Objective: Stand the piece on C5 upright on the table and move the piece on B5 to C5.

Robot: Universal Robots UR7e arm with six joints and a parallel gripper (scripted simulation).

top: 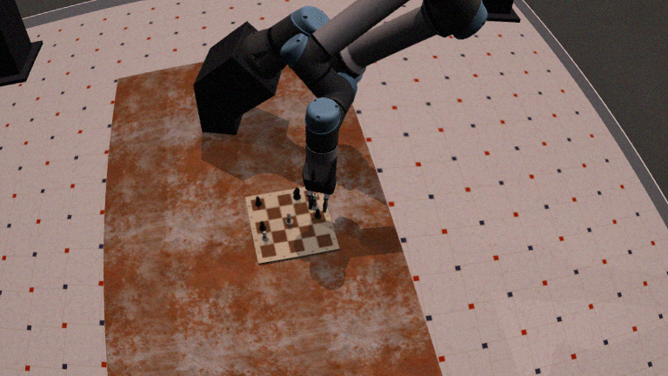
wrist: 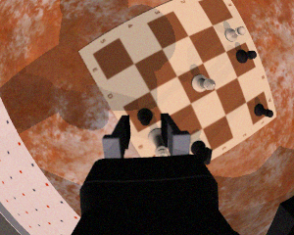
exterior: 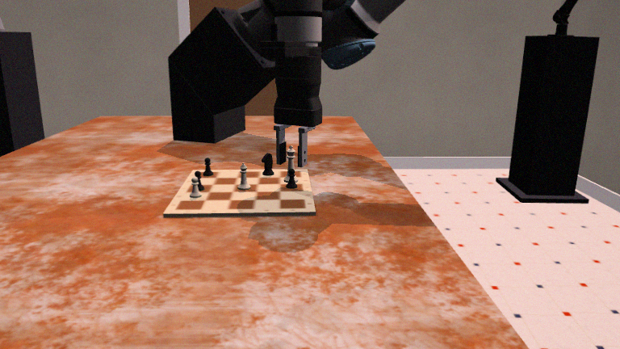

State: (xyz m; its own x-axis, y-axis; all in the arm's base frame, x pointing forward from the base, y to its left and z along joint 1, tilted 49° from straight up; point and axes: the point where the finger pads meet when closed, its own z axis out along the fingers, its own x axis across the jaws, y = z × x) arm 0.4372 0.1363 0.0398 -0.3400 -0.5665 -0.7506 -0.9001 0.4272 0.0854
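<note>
My hand is 30 mm past the white queen and 30 mm above it. Round my hand: black knight: 70 mm behind, 50 mm to the right, 40 mm below; then chessboard: 10 mm ahead, 80 mm to the right, 60 mm below; then white bishop: 10 mm ahead, 80 mm to the right, 40 mm below.
</note>
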